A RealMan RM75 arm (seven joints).
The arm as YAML. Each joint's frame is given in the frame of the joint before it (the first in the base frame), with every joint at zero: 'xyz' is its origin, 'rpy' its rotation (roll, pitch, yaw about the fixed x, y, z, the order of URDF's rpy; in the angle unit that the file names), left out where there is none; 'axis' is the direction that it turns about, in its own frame. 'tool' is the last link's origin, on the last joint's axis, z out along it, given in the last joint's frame.
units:
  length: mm
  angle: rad
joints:
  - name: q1
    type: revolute
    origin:
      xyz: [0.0, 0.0, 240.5]
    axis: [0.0, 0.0, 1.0]
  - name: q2
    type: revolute
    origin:
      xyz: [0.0, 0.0, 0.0]
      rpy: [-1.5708, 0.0, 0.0]
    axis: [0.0, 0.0, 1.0]
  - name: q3
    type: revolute
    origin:
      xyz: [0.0, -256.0, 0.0]
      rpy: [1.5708, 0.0, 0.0]
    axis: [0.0, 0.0, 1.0]
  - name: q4
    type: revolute
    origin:
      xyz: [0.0, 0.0, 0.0]
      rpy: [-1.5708, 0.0, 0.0]
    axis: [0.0, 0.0, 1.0]
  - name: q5
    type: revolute
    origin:
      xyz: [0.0, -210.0, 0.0]
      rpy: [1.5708, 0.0, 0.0]
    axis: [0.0, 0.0, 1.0]
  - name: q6
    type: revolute
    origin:
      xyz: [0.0, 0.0, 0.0]
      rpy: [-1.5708, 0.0, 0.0]
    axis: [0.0, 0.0, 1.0]
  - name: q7
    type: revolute
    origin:
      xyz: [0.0, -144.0, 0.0]
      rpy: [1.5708, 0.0, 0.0]
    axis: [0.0, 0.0, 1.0]
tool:
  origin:
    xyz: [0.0, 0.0, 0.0]
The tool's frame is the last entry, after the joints.
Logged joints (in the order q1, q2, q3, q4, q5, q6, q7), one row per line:
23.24, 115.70, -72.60, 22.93, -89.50, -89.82, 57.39
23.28, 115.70, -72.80, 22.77, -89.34, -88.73, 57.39
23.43, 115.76, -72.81, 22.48, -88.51, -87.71, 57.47
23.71, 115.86, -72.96, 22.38, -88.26, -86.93, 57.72
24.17, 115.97, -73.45, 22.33, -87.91, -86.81, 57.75
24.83, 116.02, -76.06, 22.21, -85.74, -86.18, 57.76
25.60, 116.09, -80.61, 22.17, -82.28, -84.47, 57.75
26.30, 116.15, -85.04, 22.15, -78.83, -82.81, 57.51
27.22, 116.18, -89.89, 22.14, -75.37, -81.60, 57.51
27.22, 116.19, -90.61, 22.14, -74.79, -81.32, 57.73
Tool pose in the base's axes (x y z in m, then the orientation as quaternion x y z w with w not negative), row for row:
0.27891, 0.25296, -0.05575, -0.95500, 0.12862, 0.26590, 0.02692
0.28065, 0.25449, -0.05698, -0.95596, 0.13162, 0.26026, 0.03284
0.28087, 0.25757, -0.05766, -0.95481, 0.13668, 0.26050, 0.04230
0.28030, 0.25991, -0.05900, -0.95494, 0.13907, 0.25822, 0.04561
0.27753, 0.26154, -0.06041, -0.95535, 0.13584, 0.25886, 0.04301
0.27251, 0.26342, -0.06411, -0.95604, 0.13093, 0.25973, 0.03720
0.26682, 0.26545, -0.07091, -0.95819, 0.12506, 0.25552, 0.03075
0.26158, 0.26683, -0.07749, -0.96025, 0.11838, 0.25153, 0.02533
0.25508, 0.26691, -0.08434, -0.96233, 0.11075, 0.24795, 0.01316
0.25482, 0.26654, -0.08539, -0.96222, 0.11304, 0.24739, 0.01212
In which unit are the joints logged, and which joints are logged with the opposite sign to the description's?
The joints are logged in degrees. Opposite sign: q4.
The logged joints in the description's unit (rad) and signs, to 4 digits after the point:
0.4056, 2.0193, -1.2671, -0.4002, -1.5621, -1.5677, 1.0016
0.4063, 2.0193, -1.2706, -0.3974, -1.5593, -1.5486, 1.0016
0.4089, 2.0204, -1.2708, -0.3924, -1.5448, -1.5308, 1.0030
0.4138, 2.0221, -1.2734, -0.3906, -1.5404, -1.5172, 1.0074
0.4218, 2.0241, -1.2819, -0.3897, -1.5343, -1.5151, 1.0079
0.4334, 2.0249, -1.3275, -0.3876, -1.4964, -1.5041, 1.0081
0.4468, 2.0262, -1.4069, -0.3869, -1.4361, -1.4743, 1.0079
0.4590, 2.0272, -1.4842, -0.3866, -1.3758, -1.4453, 1.0037
0.4751, 2.0277, -1.5689, -0.3864, -1.3155, -1.4242, 1.0037
0.4751, 2.0279, -1.5814, -0.3864, -1.3053, -1.4193, 1.0076

